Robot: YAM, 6 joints.
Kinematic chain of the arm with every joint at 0, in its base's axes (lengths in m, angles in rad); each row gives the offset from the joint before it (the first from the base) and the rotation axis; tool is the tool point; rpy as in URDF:
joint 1: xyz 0 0 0.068 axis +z
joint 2: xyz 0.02 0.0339 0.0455 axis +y
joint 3: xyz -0.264 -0.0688 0 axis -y
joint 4: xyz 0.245 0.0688 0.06 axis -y
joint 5: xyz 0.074 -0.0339 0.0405 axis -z
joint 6: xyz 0.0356 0 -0.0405 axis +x
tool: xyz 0 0 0 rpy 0 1.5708 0
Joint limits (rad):
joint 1: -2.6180..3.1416
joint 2: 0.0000..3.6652
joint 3: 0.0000..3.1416
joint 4: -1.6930..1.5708
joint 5: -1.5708..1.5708
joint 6: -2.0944..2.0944
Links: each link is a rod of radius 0.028 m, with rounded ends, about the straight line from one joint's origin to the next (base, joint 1, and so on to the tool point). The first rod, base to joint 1, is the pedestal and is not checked.
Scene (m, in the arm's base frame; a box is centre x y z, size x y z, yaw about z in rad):
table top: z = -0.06
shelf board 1: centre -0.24 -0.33 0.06 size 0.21 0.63 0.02 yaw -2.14
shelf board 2: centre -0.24 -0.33 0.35 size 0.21 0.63 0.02 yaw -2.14
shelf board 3: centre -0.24 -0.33 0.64 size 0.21 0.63 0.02 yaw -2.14
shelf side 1: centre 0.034 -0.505 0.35 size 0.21 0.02 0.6 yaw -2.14
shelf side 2: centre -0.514 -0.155 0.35 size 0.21 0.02 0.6 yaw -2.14
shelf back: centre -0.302 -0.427 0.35 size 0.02 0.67 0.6 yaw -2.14
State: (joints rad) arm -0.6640 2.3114 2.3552 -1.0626 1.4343 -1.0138
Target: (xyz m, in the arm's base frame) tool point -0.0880 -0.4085 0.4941
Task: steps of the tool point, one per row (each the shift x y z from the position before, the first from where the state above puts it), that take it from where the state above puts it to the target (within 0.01 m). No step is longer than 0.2 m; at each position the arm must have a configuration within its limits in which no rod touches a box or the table.
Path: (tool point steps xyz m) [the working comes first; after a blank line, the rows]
Joints at the target: -1.6990 2.1315 2.6750 -0.8089 1.3975 -1.0138
Straight joint move there: touches shelf side 1.

1: -0.1248 -0.0191 0.0811
2: -0.1193 0.0310 0.0616
3: -0.0938 0.0725 0.0395
4: -0.0217 -0.0643 0.0099
5: -0.0366 -0.0578 -0.0001
6: -0.0494 -0.0462 -0.0098

